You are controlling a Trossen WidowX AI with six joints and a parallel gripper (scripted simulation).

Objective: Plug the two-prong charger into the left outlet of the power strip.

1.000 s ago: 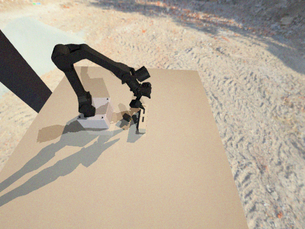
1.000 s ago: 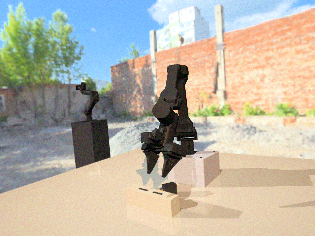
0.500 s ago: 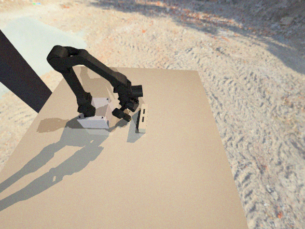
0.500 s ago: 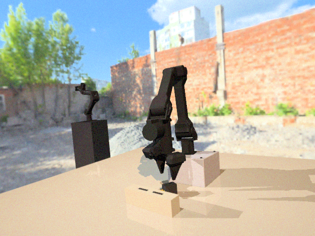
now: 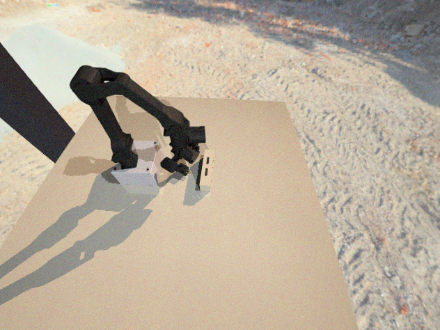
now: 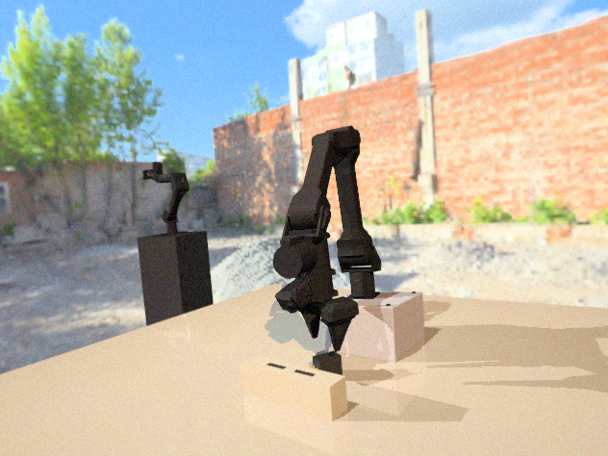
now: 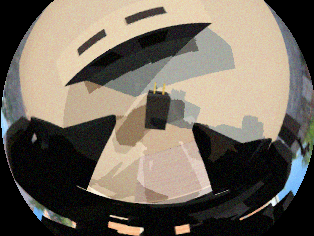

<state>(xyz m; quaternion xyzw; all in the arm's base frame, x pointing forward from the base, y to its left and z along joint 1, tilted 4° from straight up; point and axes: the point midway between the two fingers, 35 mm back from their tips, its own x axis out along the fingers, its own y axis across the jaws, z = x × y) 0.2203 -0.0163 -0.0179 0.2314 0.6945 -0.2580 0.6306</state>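
Now: gripper tip 40 mm above the black two-prong charger, 10 mm to the left of it and 10 mm short of it.
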